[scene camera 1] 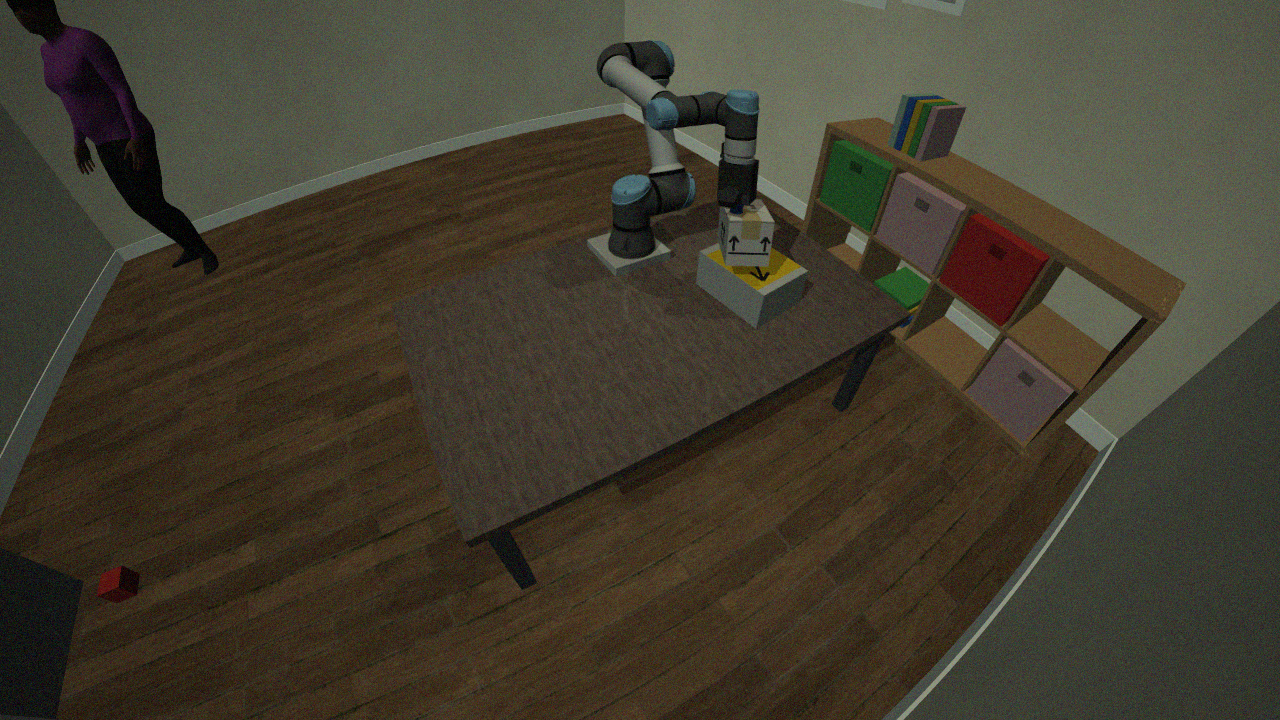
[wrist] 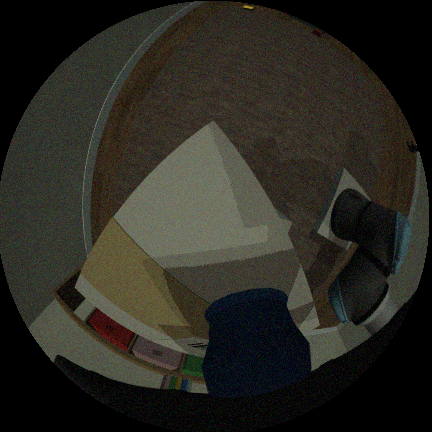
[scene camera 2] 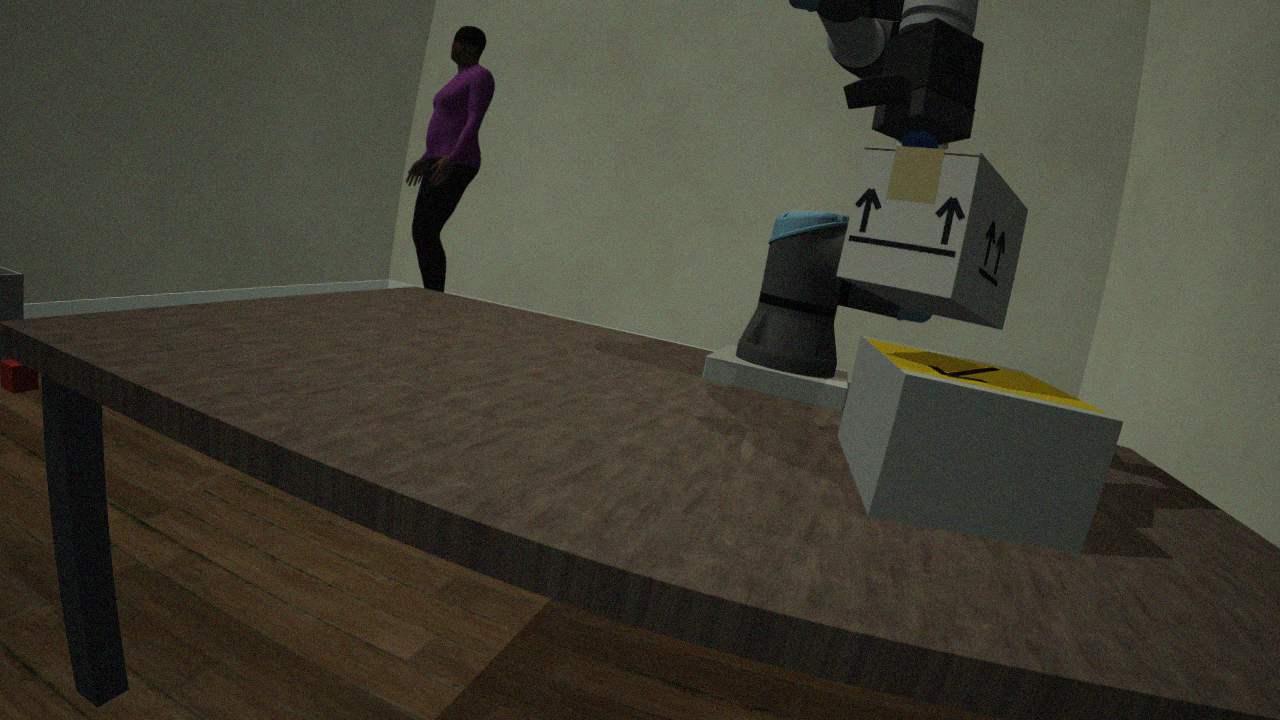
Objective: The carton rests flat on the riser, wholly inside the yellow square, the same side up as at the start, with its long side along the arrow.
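The white carton (scene camera 1: 747, 234) (scene camera 2: 904, 268) (wrist: 185, 200), with tan tape and black up arrows, hangs from my suction gripper (scene camera 1: 738, 205) (scene camera 2: 920, 140) (wrist: 257, 340), whose blue cup is on its top face. Its printed arrows point up. In scene camera 2 a clear gap shows between the carton's underside and the grey riser (scene camera 1: 729, 284) (scene camera 2: 993, 465). The yellow square (scene camera 1: 789, 269) (scene camera 2: 1029, 385) on the riser's top is partly hidden by the carton in scene camera 1. Part of the black arrow (scene camera 1: 760, 274) (scene camera 2: 968, 371) shows. The carton hides most of the riser in the wrist view.
The riser stands on the brown table (scene camera 1: 572, 376) (scene camera 2: 537, 447), beside the arm's base plate (scene camera 1: 626, 262) (scene camera 2: 778, 380). A shelf unit (scene camera 1: 1065, 228) with coloured bins stands beyond the table. A person (scene camera 1: 98, 98) (scene camera 2: 460, 116) stands off behind the table. A red block (scene camera 1: 118, 583) lies on the floor.
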